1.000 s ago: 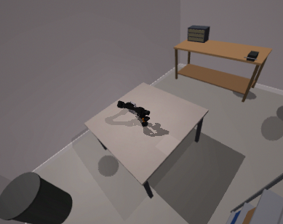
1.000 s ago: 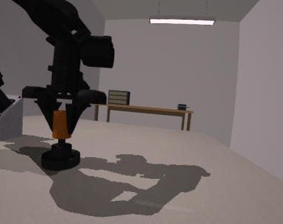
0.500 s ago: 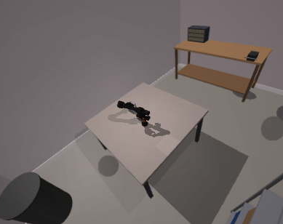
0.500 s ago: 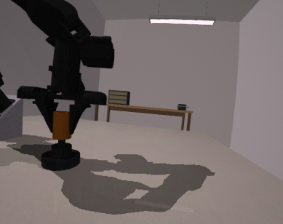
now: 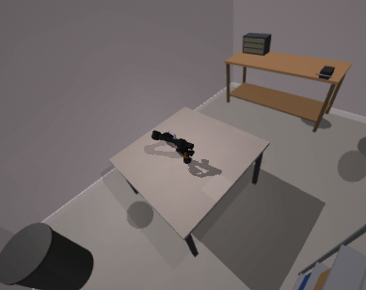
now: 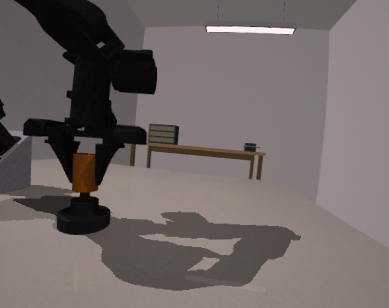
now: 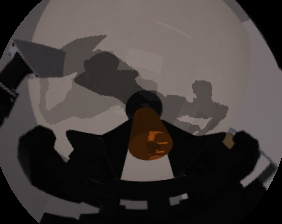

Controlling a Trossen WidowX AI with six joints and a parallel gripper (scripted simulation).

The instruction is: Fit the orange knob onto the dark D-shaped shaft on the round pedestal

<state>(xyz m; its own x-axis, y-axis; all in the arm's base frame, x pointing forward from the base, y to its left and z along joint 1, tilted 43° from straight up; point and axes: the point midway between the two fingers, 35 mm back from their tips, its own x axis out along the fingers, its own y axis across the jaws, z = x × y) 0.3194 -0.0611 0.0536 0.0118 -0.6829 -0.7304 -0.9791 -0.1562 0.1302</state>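
Right now my gripper tip is 20 mm below the orange knob. Also, from my gripper tip: dark shaft (40 mm below).
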